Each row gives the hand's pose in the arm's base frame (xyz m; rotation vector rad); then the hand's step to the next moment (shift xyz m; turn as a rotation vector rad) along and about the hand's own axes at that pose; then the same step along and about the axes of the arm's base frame.
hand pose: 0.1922 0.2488 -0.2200 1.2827 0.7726 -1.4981
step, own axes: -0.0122 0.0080 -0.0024 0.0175 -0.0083 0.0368
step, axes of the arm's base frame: 0.0079 0.0029 0.0122 -0.0197 -0.0355 -0.0090
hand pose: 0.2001 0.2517 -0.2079 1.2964 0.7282 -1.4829
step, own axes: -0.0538 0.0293 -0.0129 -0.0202 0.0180 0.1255
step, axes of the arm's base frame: 0.0282 0.0176 0.0530 -0.0294 -0.1131 0.0531
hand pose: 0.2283 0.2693 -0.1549 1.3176 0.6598 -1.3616
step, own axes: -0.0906 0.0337 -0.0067 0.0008 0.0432 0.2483
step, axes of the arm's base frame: 0.0160 0.0250 0.0922 -0.0433 -0.2385 0.0691
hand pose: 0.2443 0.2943 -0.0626 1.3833 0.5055 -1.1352
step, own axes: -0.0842 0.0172 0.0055 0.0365 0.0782 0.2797
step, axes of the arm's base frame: -0.0231 0.0190 0.0807 -0.0087 -0.2858 0.0626
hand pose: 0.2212 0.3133 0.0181 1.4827 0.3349 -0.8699
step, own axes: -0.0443 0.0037 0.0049 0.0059 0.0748 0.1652
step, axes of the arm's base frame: -0.0285 0.0081 0.0335 0.0039 -0.1681 0.0683
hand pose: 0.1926 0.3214 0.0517 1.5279 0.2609 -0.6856
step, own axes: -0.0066 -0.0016 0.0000 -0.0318 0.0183 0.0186
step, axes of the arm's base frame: -0.0061 0.0018 0.0024 -0.0197 -0.0119 0.0341
